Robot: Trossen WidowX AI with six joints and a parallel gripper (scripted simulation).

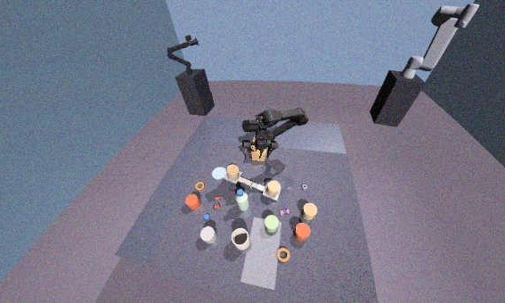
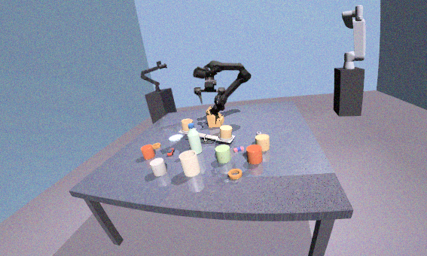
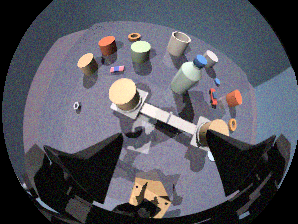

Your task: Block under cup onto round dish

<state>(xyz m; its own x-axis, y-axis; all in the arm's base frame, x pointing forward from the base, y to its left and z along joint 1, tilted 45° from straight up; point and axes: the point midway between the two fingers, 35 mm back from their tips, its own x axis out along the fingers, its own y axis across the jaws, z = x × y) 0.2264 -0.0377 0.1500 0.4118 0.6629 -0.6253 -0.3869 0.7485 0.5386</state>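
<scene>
Right now my gripper tip is 160 mm above the tan cup, 120 mm to the right of it and 70 mm short of it. Also, from my gripper tip: small balance 180 mm below, 60 mm ahead, 40 mm to the right; pale green block 180 mm below, 90 mm to the left, 70 mm ahead; hex nut 280 mm to the left, 210 mm below, 20 mm behind.
</scene>
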